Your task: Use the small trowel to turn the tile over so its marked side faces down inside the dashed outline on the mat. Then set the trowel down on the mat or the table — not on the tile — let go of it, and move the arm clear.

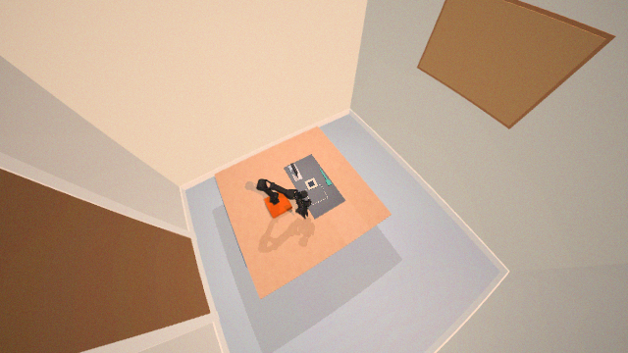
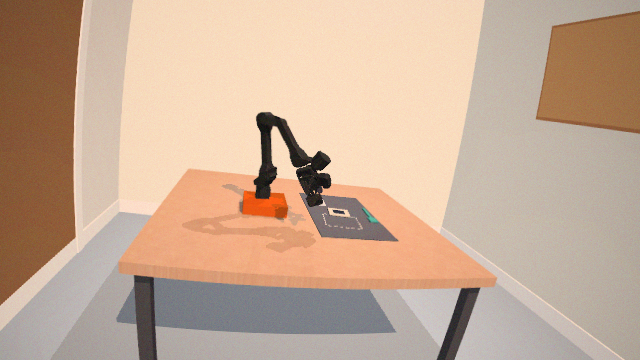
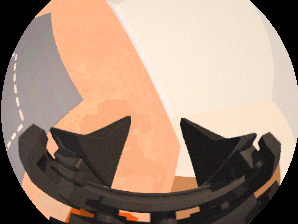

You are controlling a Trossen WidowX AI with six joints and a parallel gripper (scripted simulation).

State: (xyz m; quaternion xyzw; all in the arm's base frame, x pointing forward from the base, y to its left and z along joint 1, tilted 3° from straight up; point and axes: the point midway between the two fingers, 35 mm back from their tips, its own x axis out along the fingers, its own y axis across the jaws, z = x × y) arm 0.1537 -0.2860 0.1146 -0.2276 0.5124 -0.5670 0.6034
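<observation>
My gripper tip is 17 cm short of the small trowel, 49 cm to the right of it and 11 cm above it. From my gripper tip the other things lie so: white tile (24 cm ahead, 30 cm to the left, 14 cm below); grey mat (26 cm ahead, 30 cm to the left, 16 cm below); teal strip (39 cm ahead, 27 cm to the left, 14 cm below).
</observation>
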